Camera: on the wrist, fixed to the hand. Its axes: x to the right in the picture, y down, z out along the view.
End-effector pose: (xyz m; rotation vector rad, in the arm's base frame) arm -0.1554 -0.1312 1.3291 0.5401 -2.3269 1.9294
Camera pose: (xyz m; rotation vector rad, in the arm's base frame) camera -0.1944 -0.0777 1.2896 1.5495 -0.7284 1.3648
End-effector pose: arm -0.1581 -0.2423 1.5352 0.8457 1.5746 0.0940
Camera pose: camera -0.1756 -0.1730 1.5640 -0.2802 1.9625 -1.3080
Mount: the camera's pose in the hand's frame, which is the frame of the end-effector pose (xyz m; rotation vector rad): 0.0138 0.0572 -0.0498 0.3915 0.0868 -1.5433
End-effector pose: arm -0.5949 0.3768 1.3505 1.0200 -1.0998 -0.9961
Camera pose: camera -0.5373 0.3835 1.4013 2.3029 -0.2369 -1.8956
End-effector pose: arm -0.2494 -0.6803 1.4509 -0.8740 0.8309 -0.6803
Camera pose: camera -0.2744 -0.6828 1.3780 -1.0214 -0.0933 -2.1361
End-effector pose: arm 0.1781 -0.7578 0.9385 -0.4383 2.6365 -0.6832
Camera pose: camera 0.1330 -0.6957 0.9454 2.1871 -1.5651 1.4439
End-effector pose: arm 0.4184 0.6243 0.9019 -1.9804 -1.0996 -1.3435
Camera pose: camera 0.4431 0.5596 0.9358 0.5119 2.6735 1.4751
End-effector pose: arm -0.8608 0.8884 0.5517 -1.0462 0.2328 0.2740
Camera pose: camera -0.8697 0.8734 0.4766 -0.6063 -0.4576 -1.1660
